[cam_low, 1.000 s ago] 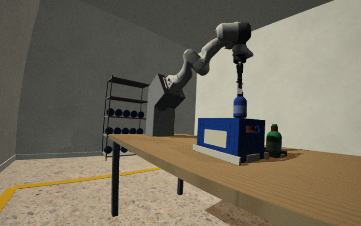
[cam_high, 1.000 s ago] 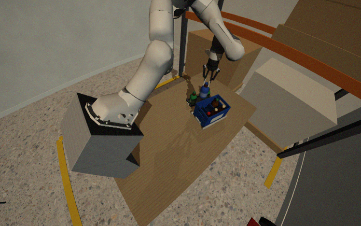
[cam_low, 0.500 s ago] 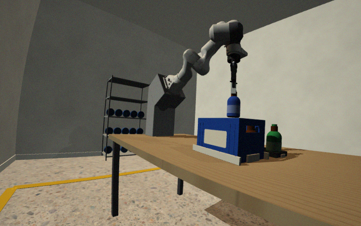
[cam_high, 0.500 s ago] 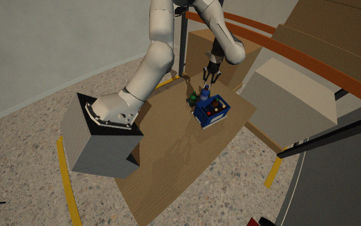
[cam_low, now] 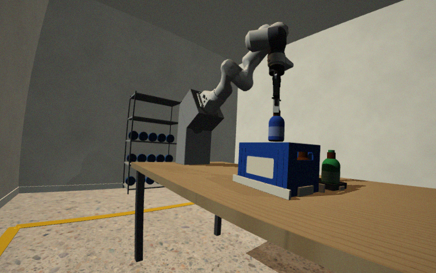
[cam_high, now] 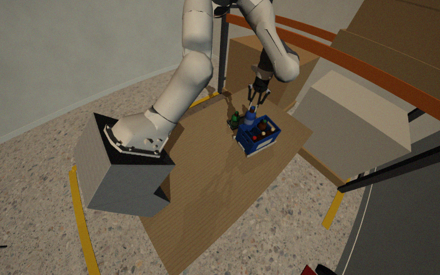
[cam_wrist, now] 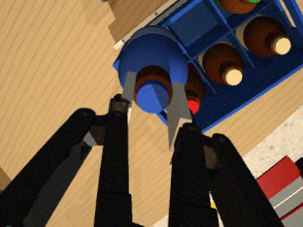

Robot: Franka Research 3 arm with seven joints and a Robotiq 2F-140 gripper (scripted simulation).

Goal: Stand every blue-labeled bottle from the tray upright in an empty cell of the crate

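My hand is 90 mm above the blue-labeled bottle. From my hand the other things lie so: dark tray (160 mm ahead, 90 mm to the left, 340 mm below); then crate (40 mm ahead, 100 mm to the right, 270 mm below).
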